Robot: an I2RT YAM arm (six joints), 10 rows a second.
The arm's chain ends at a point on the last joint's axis. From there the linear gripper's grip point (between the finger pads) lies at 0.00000 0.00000 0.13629 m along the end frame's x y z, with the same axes.
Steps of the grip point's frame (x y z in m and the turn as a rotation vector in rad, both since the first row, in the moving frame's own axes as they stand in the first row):
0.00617 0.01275 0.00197 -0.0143 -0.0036 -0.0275
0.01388 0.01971 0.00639 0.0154 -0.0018 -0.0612
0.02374 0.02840 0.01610 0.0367 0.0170 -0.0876
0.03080 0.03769 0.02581 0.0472 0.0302 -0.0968
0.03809 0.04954 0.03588 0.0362 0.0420 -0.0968
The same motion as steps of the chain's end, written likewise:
0.00663 0.01079 0.00198 -0.0143 -0.0036 -0.0275
0.01419 0.02180 0.00641 0.0154 -0.0018 -0.0612
0.02165 0.03350 0.01621 0.0367 0.0170 -0.0876
0.02700 0.04431 0.02602 0.0472 0.0302 -0.0968
0.03262 0.05474 0.03609 0.0362 0.0420 -0.0968

